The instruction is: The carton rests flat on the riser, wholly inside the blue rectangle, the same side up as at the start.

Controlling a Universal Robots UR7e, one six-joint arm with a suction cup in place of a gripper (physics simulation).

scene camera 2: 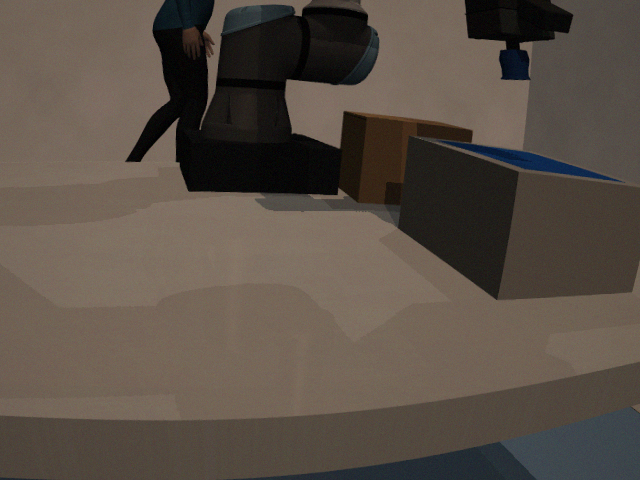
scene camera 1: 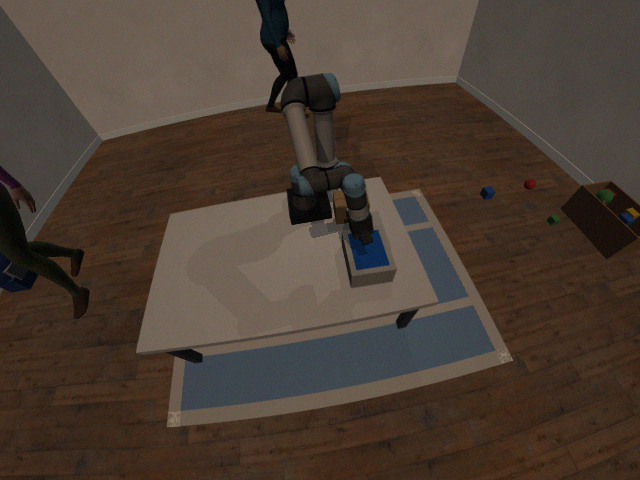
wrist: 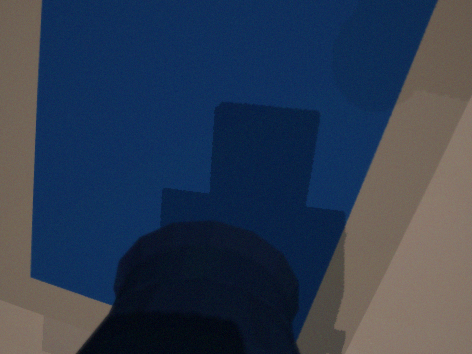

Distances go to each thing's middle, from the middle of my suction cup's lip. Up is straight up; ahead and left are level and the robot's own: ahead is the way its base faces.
I see my suction cup 16 cm above the grey riser (scene camera 2: pixel 520 225) and 3 cm to the right of it. Also, from my suction cup: brown carton (scene camera 2: pixel 374 147): 33 cm behind, 16 cm below, 3 cm to the left.
